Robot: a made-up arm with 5 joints. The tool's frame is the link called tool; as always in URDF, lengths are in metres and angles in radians.
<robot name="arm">
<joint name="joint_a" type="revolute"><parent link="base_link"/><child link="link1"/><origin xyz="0.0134 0.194 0.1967"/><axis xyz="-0.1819 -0.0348 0.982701"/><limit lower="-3.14" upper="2.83" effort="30" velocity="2"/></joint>
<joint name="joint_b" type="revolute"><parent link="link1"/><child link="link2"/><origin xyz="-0.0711 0.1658 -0.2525"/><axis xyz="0.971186 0.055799 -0.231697"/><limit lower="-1.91" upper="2.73" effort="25" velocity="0.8"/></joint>
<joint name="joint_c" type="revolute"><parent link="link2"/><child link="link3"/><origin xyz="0.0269 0.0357 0.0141"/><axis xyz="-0.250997 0.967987 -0.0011"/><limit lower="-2.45" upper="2.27" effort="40" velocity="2.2"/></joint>
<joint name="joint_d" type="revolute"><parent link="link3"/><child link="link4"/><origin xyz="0.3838 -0.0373 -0.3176"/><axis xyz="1 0 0"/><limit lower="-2.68" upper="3.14" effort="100" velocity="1.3"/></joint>
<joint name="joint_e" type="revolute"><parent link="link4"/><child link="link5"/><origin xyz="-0.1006 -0.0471 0.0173"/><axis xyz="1 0 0"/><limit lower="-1.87" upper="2.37" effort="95" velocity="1.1"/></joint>
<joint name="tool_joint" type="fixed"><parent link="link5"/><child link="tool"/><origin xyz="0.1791 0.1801 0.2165"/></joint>
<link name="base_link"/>
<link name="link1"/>
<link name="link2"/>
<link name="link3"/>
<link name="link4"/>
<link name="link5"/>
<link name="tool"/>
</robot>
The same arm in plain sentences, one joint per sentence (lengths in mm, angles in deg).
The arm has five revolute joints in a row. What follows holds with every joint at zero, and every direction is one of the base frame's.
Joint 1 is mounted 13.4 mm along +x and 194 mm along +y and 196.7 mm along +z from the base frame's origin and turns about the direction (-0.1819, -0.0348, 0.982701), from -179.91 to 162.15 deg.
Joint 2 is mounted 71.1 mm along -x and 165.8 mm along +y and 252.5 mm along -z from joint 1 and turns about the direction (0.971186, 0.055799, -0.231697), from -109.43 to 156.42 deg.
Joint 3 is mounted 26.9 mm along +x and 35.7 mm along +y and 14.1 mm along +z from joint 2 and turns about the direction (-0.250997, 0.967987, -0.0011), from -140.37 to 130.06 deg.
Joint 4 is mounted 383.8 mm along +x and 37.3 mm along -y and 317.6 mm along -z from joint 3 and turns about +x, from -153.55 to 179.91 deg.
Joint 5 is mounted 100.6 mm along -x and 47.1 mm along -y and 17.3 mm along +z from joint 4 and turns about +x, from -107.14 to 135.79 deg.
The tool frame, which is the frame that the pose is given for, is mounted 179.1 mm along +x and 180.1 mm along +y and 216.5 mm along +z from joint 5; its axes are parallel to the base frame's.

